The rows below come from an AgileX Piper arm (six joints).
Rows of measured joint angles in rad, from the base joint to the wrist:
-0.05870, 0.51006, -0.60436, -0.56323, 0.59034, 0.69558
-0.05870, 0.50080, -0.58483, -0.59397, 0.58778, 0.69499
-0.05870, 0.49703, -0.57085, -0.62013, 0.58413, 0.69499
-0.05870, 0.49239, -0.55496, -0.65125, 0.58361, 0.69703
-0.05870, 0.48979, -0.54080, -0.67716, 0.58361, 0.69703
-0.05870, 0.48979, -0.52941, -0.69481, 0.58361, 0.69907
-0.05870, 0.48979, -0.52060, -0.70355, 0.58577, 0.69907
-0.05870, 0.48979, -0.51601, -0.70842, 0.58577, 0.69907
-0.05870, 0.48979, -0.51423, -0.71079, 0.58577, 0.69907
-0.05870, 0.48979, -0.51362, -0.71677, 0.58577, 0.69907
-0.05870, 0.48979, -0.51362, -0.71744, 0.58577, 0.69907
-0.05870, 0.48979, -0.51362, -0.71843, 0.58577, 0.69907
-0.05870, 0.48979, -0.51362, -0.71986, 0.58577, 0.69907
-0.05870, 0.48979, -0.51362, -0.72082, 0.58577, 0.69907
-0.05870, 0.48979, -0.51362, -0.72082, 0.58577, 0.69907
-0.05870, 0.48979, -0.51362, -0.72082, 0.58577, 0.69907
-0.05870, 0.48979, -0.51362, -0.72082, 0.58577, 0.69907
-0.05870, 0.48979, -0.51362, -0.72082, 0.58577, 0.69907
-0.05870, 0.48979, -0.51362, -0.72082, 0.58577, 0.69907
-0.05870, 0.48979, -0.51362, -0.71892, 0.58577, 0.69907
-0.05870, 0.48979, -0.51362, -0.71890, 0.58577, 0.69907
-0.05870, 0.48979, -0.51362, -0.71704, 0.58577, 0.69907
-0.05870, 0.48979, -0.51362, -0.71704, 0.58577, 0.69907
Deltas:
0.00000, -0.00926, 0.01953, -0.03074, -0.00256, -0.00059
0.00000, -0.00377, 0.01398, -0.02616, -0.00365, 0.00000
0.00000, -0.00464, 0.01589, -0.03112, -0.00052, 0.00204
0.00000, -0.00260, 0.01416, -0.02591, 0.00000, 0.00000
0.00000, 0.00000, 0.01139, -0.01765, 0.00000, 0.00204
0.00000, 0.00000, 0.00881, -0.00874, 0.00216, 0.00000
0.00000, 0.00000, 0.00459, -0.00487, 0.00000, 0.00000
0.00000, 0.00000, 0.00178, -0.00237, 0.00000, 0.00000
0.00000, 0.00000, 0.00061, -0.00598, 0.00000, 0.00000
0.00000, 0.00000, 0.00000, -0.00067, 0.00000, 0.00000
0.00000, 0.00000, 0.00000, -0.00099, 0.00000, 0.00000
0.00000, 0.00000, 0.00000, -0.00143, 0.00000, 0.00000
0.00000, 0.00000, 0.00000, -0.00096, 0.00000, 0.00000
0.00000, 0.00000, 0.00000, 0.00000, 0.00000, 0.00000
0.00000, 0.00000, 0.00000, 0.00000, 0.00000, 0.00000
0.00000, 0.00000, 0.00000, 0.00000, 0.00000, 0.00000
0.00000, 0.00000, 0.00000, 0.00000, 0.00000, 0.00000
0.00000, 0.00000, 0.00000, 0.00000, 0.00000, 0.00000
0.00000, 0.00000, 0.00000, 0.00190, 0.00000, 0.00000
0.00000, 0.00000, 0.00000, 0.00002, 0.00000, 0.00000
0.00000, 0.00000, 0.00000, 0.00186, 0.00000, 0.00000
0.00000, 0.00000, 0.00000, 0.00000, 0.00000, 0.00000

